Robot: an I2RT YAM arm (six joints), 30 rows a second.
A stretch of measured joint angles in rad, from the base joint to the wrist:
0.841, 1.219, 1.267, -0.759, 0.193, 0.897
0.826, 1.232, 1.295, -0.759, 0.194, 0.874
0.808, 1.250, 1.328, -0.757, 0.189, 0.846
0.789, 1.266, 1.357, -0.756, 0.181, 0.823
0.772, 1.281, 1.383, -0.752, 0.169, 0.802
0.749, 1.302, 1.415, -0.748, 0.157, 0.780
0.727, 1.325, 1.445, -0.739, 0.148, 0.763
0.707, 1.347, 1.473, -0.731, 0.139, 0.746
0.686, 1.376, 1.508, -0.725, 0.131, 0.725
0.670, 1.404, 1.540, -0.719, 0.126, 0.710
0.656, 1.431, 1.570, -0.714, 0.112, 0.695
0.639, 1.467, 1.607, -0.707, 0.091, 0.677
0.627, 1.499, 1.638, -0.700, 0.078, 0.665
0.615, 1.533, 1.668, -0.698, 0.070, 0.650
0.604, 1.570, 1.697, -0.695, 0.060, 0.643
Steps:
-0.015, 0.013, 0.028, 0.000, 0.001, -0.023
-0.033, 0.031, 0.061, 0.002, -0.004, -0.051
-0.052, 0.047, 0.090, 0.003, -0.012, -0.074
-0.069, 0.062, 0.116, 0.007, -0.024, -0.095
-0.092, 0.083, 0.148, 0.011, -0.036, -0.117
-0.114, 0.106, 0.178, 0.020, -0.045, -0.134
-0.134, 0.128, 0.206, 0.028, -0.054, -0.151
-0.155, 0.157, 0.241, 0.034, -0.062, -0.172
-0.171, 0.185, 0.273, 0.040, -0.067, -0.187
-0.185, 0.212, 0.303, 0.045, -0.081, -0.202
-0.202, 0.248, 0.340, 0.052, -0.102, -0.220
-0.214, 0.280, 0.371, 0.059, -0.115, -0.232
-0.226, 0.314, 0.401, 0.061, -0.123, -0.247
-0.237, 0.351, 0.430, 0.064, -0.133, -0.254

